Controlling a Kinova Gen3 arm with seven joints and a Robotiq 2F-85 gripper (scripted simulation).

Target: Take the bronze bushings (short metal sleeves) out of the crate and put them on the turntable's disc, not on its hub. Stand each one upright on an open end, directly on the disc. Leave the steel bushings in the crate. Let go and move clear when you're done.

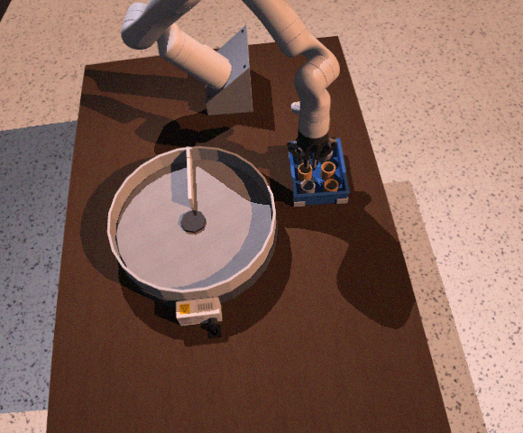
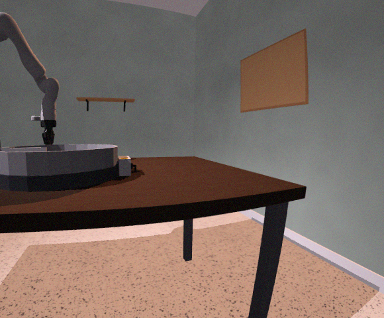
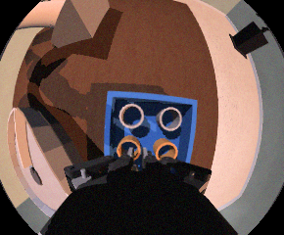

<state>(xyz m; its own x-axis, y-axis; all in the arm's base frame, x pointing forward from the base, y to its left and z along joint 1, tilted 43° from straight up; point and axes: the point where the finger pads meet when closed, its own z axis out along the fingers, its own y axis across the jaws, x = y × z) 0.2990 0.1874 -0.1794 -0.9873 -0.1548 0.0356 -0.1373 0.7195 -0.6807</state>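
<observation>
Now: hand 20 mm to the right of the blue crate and 50 mm above it. Also, from my hand: turntable: 200 mm ahead, 300 mm to the right, 20 mm below; then grey turntable disc: 180 mm ahead, 300 mm to the right, 20 mm below.
</observation>
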